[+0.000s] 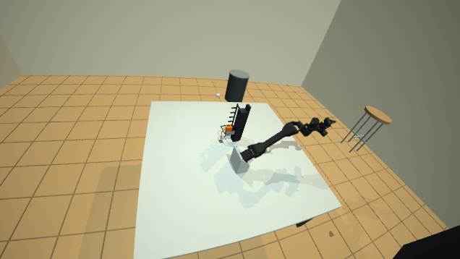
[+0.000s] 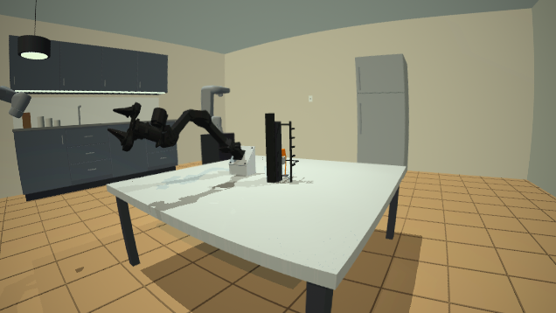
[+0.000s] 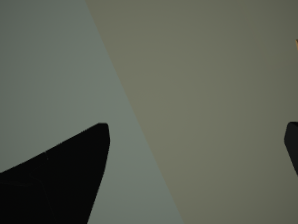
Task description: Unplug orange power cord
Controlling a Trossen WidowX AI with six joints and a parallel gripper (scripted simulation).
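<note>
Now: the orange plug 74 cm to the left of my gripper tip, 29 cm ahead of it and 20 cm below it.
</note>
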